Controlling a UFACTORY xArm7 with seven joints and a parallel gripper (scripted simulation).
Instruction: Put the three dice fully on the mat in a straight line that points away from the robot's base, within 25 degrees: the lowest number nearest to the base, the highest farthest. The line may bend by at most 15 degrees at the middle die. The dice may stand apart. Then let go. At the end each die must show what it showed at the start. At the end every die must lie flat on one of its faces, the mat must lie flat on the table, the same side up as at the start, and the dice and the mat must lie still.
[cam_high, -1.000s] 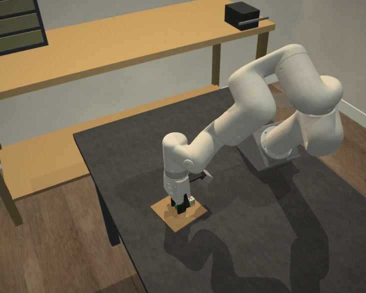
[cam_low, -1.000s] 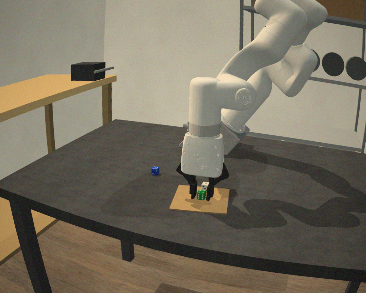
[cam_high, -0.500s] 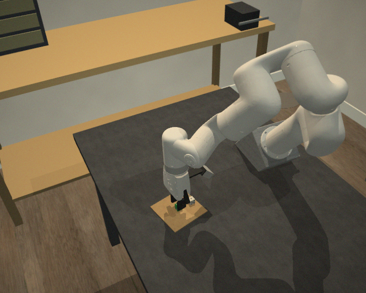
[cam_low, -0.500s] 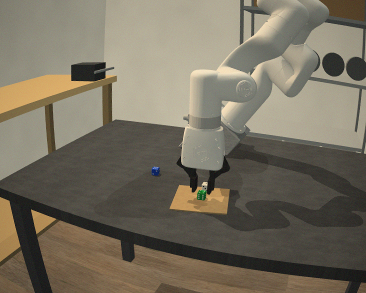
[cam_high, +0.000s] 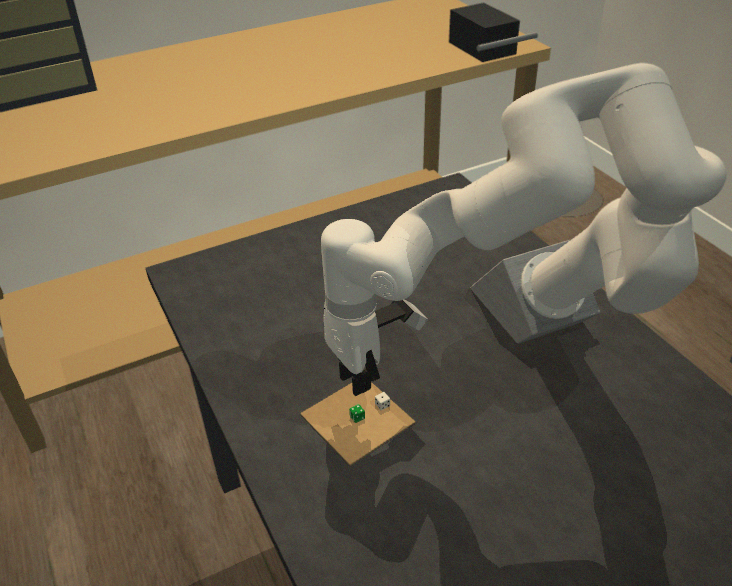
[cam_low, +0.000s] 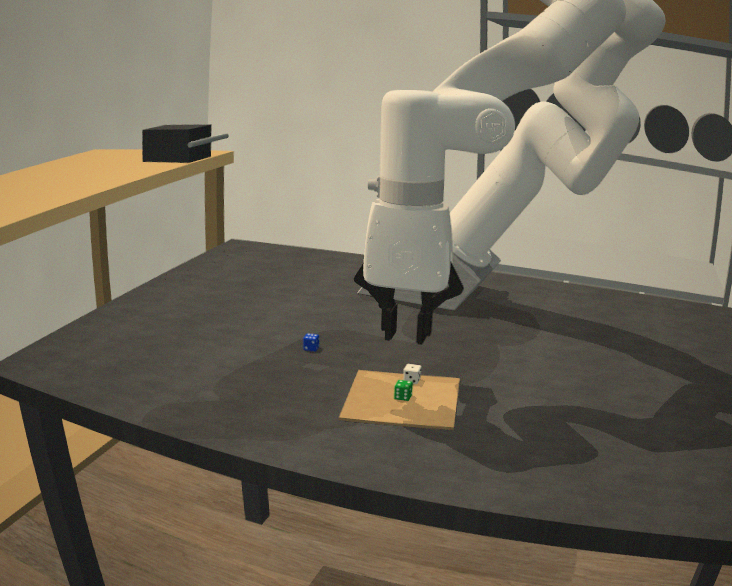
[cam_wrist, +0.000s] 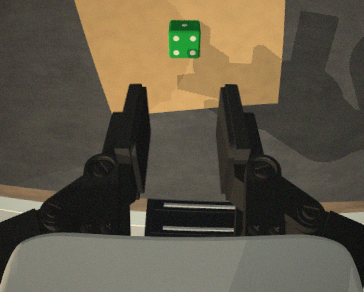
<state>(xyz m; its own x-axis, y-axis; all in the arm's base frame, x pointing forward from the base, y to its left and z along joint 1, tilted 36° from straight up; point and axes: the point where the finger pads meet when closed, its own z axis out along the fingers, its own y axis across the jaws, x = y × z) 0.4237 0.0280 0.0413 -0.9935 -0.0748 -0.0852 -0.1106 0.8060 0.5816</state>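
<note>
The blue die lies 18 cm to the right of my hand, 10 cm below it and 10 cm behind it. Also, from my hand: green die (9 cm below); then white die (9 cm below, 5 cm behind, 1 cm to the right); then tan square mat (10 cm below).
</note>
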